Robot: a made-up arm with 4 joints.
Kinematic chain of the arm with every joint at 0, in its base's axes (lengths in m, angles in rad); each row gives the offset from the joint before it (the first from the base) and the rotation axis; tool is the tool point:
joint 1: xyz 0 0 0.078 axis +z
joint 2: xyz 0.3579 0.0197 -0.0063 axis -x
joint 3: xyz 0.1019 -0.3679 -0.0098 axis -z
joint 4: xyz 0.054 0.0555 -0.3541 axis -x
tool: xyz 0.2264 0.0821 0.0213
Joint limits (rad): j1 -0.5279..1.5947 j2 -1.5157..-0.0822 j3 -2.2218..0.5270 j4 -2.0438..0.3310
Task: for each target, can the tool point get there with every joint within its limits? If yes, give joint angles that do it. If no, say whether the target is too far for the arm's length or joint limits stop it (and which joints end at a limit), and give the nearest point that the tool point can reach.
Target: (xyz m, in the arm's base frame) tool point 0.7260 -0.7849 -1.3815
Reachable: no: too far | nearest point 0.5497 -0.4503 -0.5051 | short by 0.955 m
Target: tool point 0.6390 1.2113 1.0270
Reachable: no: too far | nearest point 0.3334 0.6320 -0.0373 | short by 1.250 m
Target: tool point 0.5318 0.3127 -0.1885
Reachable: yes | joints 0.2472 -0.9242 -0.9058 -1.3615
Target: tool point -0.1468 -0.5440 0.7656
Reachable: no: joint limits stop it (at a limit: joint 1, joint 2, joint 3) | nearest point 0.1238 -0.2429 -0.2247 | short by 1.070 m
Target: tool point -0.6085 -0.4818 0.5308
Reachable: no: joint limits stop it (at a limit: joint 1, joint 2, joint 4) | nearest point -0.3864 0.2208 -0.1033 | short by 0.972 m
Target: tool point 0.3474 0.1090 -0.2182
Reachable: yes | joints 0.0142 -0.6030 -1.6443 -0.8917
